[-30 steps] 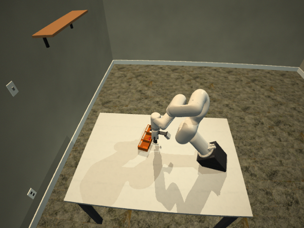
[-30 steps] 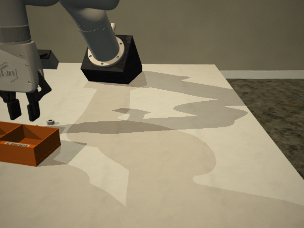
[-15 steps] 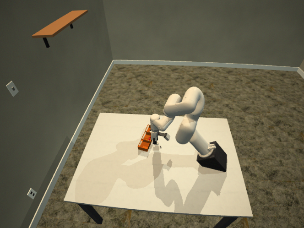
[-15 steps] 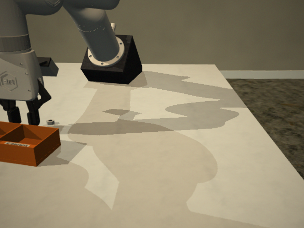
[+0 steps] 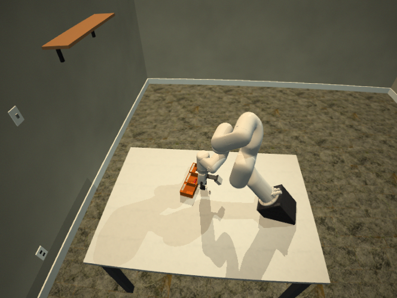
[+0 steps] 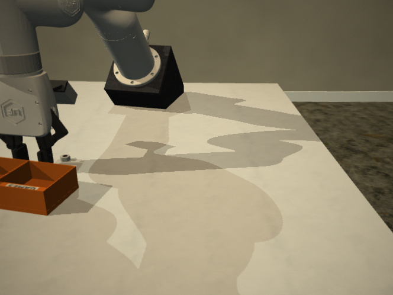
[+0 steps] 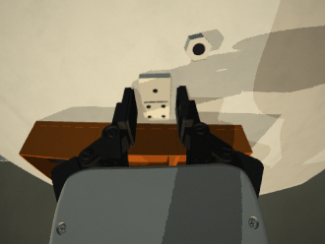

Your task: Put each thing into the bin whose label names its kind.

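Now: the white domino 2 cm below my hand. Also, from my hand: black thing (7 cm ahead, 10 cm to the right); grey nut (5 cm behind, 3 cm to the left, 2 cm below); red battery (6 cm ahead, 2 cm to the right, 1 cm below).
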